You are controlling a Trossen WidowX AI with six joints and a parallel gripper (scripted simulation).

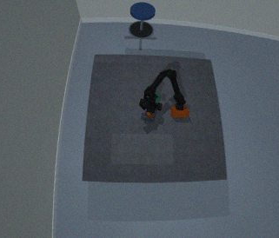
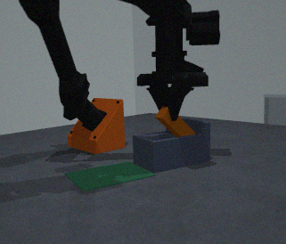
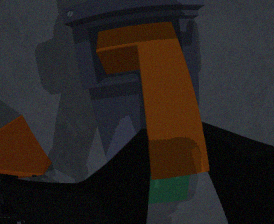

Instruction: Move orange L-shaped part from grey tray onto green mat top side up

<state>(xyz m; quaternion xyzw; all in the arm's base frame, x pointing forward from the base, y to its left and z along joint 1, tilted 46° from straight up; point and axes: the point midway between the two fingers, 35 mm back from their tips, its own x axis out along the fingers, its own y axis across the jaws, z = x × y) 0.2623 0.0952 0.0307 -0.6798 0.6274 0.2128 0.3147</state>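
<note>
Right now my gripper tip is 14 cm to the left of the green mat, 11 cm above it and 3 cm past it. The rest, counted from my gripper tip: orange l-shaped part (3 cm to the left, 3 cm below, 1 cm behind).
</note>
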